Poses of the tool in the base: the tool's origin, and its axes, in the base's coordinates. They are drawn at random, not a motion.
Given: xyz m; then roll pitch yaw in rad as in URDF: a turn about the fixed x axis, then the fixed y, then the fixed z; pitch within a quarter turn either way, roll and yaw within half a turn.
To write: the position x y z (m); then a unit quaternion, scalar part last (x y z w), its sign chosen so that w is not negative. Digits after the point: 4 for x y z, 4 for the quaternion.
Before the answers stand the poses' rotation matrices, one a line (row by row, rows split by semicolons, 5 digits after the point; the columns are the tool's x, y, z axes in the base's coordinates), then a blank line. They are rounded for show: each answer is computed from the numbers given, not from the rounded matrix.
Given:
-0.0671, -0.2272, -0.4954, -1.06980, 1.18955, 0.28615
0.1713, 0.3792, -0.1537, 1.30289, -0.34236, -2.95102
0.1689, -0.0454, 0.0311, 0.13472, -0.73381, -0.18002
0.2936, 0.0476, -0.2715, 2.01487, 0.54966, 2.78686
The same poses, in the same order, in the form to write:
0.35695 -0.91660 0.18011; 0.10502 0.23097 0.96728; -0.92820 -0.32635 0.17871
-0.92491 0.36802 -0.09541; -0.17843 -0.19860 0.96370; 0.33571 0.90836 0.24935
0.73063 0.08893 -0.67696; -0.13297 0.99103 -0.01332; 0.66970 0.09974 0.73590
-0.79961 -0.29313 0.52411; 0.29618 0.56672 0.76883; -0.52240 0.77000 -0.36634

-0.0671, -0.2272, -0.4954, -0.4866, 0.4169, 0.3843, 0.6646
0.1713, 0.3792, -0.1537, -0.0780, -0.6077, -0.7702, 0.1774
0.1689, -0.0454, 0.0311, 0.0304, -0.3621, -0.0597, 0.9297
0.2936, 0.0476, -0.2715, 0.0009, 0.8265, 0.4654, 0.3165

